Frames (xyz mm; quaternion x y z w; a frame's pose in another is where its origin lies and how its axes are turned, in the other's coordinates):
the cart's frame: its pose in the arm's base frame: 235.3 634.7 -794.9 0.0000 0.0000 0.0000 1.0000
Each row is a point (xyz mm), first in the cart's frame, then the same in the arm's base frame.
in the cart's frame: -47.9 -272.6 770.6
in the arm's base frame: 187.4 362.1 -24.3
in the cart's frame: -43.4 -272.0 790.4
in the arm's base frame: 191.9 362.7 -4.5
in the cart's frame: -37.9 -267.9 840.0
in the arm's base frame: 197.4 366.8 45.1
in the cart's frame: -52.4 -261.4 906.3
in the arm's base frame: 182.9 373.3 111.4
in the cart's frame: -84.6 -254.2 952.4
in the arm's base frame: 150.7 380.5 157.5
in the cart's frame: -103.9 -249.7 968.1
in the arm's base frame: 131.4 385.0 173.2
